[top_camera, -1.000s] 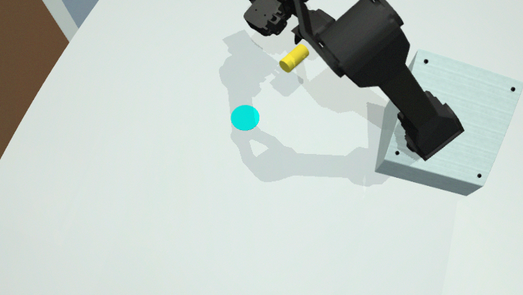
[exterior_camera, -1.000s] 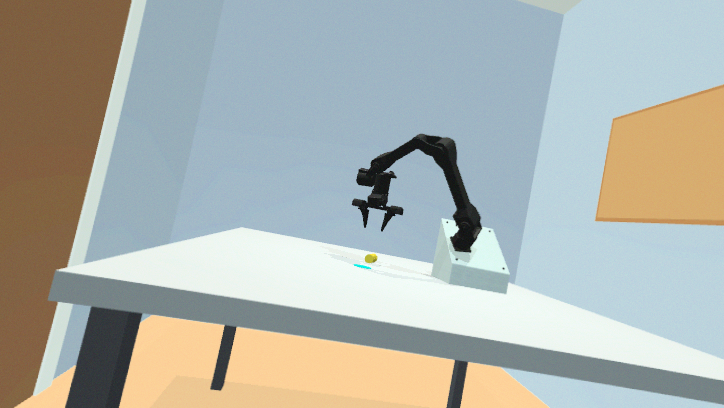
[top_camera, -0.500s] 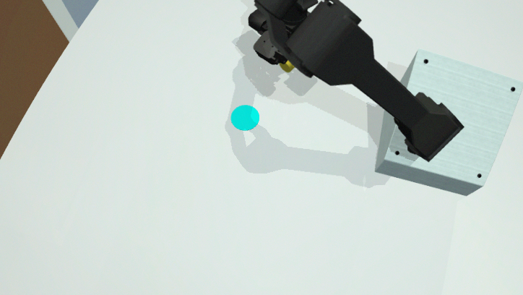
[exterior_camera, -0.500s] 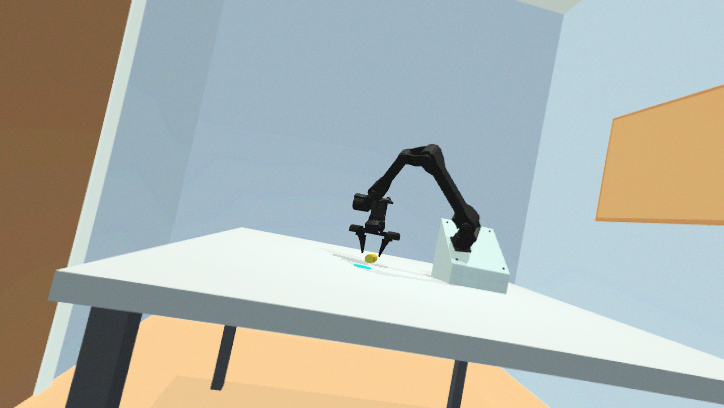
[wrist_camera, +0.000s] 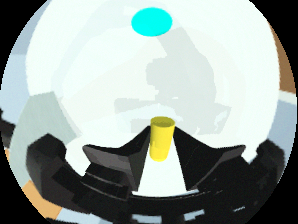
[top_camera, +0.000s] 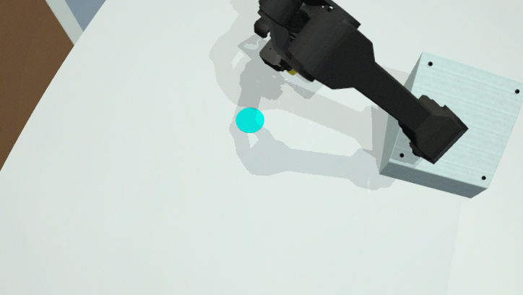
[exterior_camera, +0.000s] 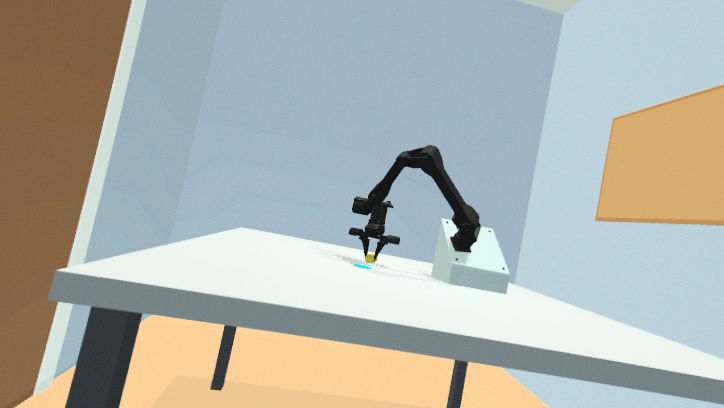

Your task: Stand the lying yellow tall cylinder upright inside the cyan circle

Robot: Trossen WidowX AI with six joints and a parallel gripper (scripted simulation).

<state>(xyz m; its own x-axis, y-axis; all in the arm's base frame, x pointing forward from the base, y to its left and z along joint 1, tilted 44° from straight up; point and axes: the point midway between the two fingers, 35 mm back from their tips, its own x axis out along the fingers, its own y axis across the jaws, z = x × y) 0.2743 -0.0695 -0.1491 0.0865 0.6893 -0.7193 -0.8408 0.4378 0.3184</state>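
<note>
Now: gripper tip 14 cm to the right of the cyan circle, 7 cm short of it and 2 cm above it. The rest, counted from my gripper tip: yellow tall cylinder (2 cm to the right, 1 cm behind).
</note>
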